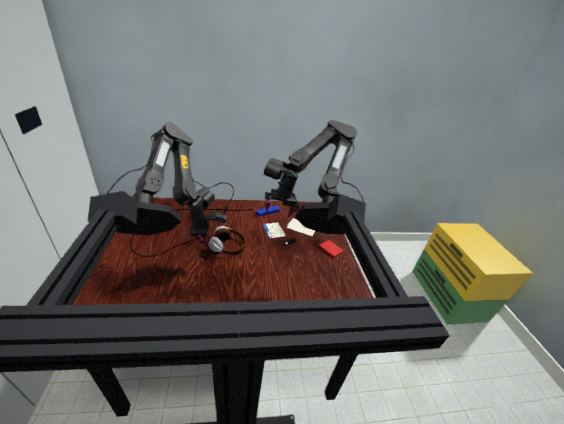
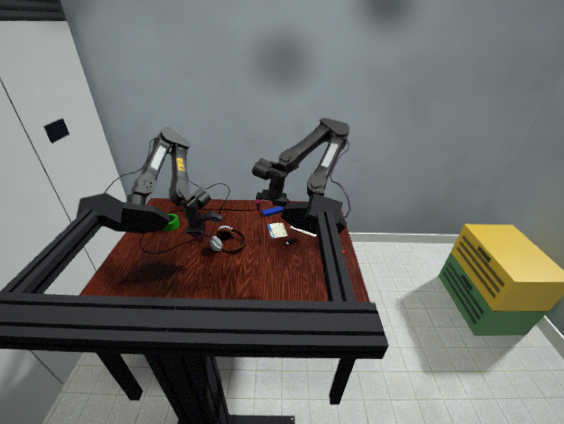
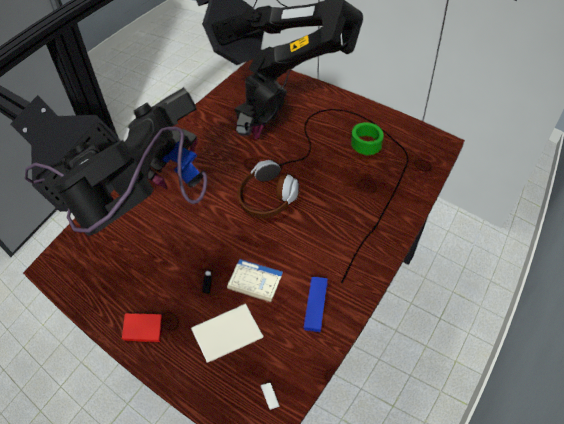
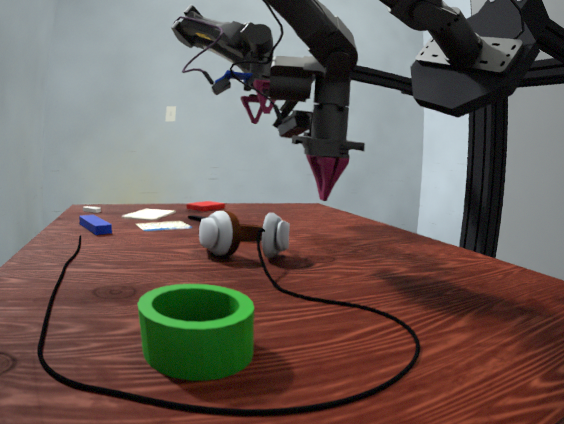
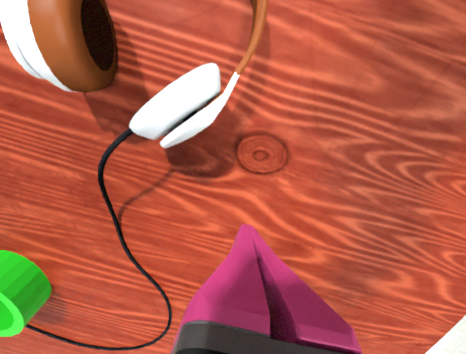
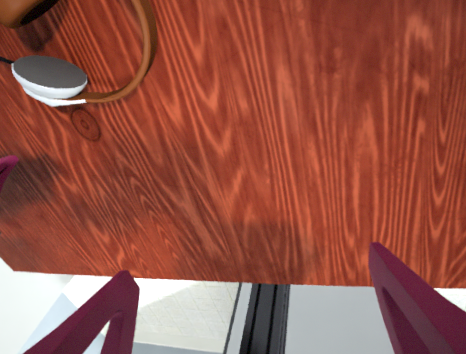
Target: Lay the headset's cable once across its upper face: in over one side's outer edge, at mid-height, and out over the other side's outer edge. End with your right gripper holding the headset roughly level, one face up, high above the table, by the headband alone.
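Frame: origin at the left arm's base, x ahead, y left, z up, level; millimetres.
Seen in the pictures: left gripper, fingertip midpoint: (image 1: pixel 202 243) (image 2: pixel 201 242) (image 3: pixel 256 137) (image 4: pixel 323 200) (image 5: pixel 243 232) (image 6: pixel 14 157); right gripper, fingertip midpoint: (image 1: pixel 277 214) (image 2: pixel 270 214) (image 4: pixel 260 118) (image 6: pixel 243 267); left arm's base, link origin: (image 3: pixel 237 27) (image 4: pixel 466 54); right arm's base, link origin: (image 3: pixel 77 163).
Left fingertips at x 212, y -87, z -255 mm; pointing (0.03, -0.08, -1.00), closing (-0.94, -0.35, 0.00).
Pixels of each thing's top centre, then the offset from my left fingertips to it. "pt": a spot on its surface instead.
- brown headband, surface spot: (image 6: pixel 148 45) (image 1: pixel 244 245) (image 2: pixel 243 244) pt 72 mm down, 130 mm ahead, 144 mm right
- cup, top centre: (image 5: pixel 176 115) (image 6: pixel 31 96) (image 4: pixel 278 213) (image 3: pixel 263 161) (image 1: pixel 215 239) (image 2: pixel 214 238) 27 mm down, 70 mm ahead, 24 mm right
- green ring, top centre: (image 4: pixel 194 303) (image 3: pixel 367 133) (image 2: pixel 168 218) 56 mm down, 139 mm ahead, 320 mm left
- blue block, top centre: (image 4: pixel 94 220) (image 3: pixel 316 302) (image 1: pixel 268 209) (image 2: pixel 274 209) 84 mm down, 488 mm ahead, 155 mm right
- printed booklet, top centre: (image 4: pixel 163 225) (image 3: pixel 254 279) (image 1: pixel 274 230) (image 2: pixel 277 230) 102 mm down, 337 mm ahead, 237 mm right
- cream pad, top centre: (image 3: pixel 226 332) (image 4: pixel 149 213) (image 1: pixel 302 226) 99 mm down, 422 mm ahead, 377 mm right
- black stick, top centre: (image 3: pixel 206 281) 95 mm down, 273 mm ahead, 343 mm right
- red block, top centre: (image 3: pixel 141 326) (image 4: pixel 205 203) (image 1: pixel 331 247) 89 mm down, 292 mm ahead, 553 mm right
- white piece, top centre: (image 3: pixel 269 395) (image 4: pixel 91 207) 92 mm down, 617 mm ahead, 382 mm right
The headset lies on the table, with brown headband (image 1: pixel 244 243) (image 2: pixel 244 242) (image 3: pixel 255 214) (image 6: pixel 148 45) and white earcups tilted up on edge. Its black cable (image 3: pixel 306 131) (image 4: pixel 418 345) (image 5: pixel 122 235) leaves the cup (image 3: pixel 266 170) (image 4: pixel 276 235) (image 5: pixel 177 102) nearer my left gripper, curves around the green ring and ends near a blue block; none of it crosses the headset. My left gripper (image 3: pixel 257 131) (image 4: pixel 324 199) (image 5: pixel 243 232) is shut and empty, above the table beside that cup. My right gripper (image 3: pixel 175 162) (image 6: pixel 243 267) is open and empty, high over the table, away from the headset.
A green ring (image 3: pixel 357 145) (image 4: pixel 200 352) stands inside the cable's curve. A blue block (image 3: pixel 316 304) (image 4: pixel 95 225), a printed booklet (image 3: pixel 255 281), a cream pad (image 3: pixel 227 332), a black stick (image 3: pixel 207 284), a red block (image 3: pixel 142 327) and a white piece (image 3: pixel 270 396) lie beyond the headband.
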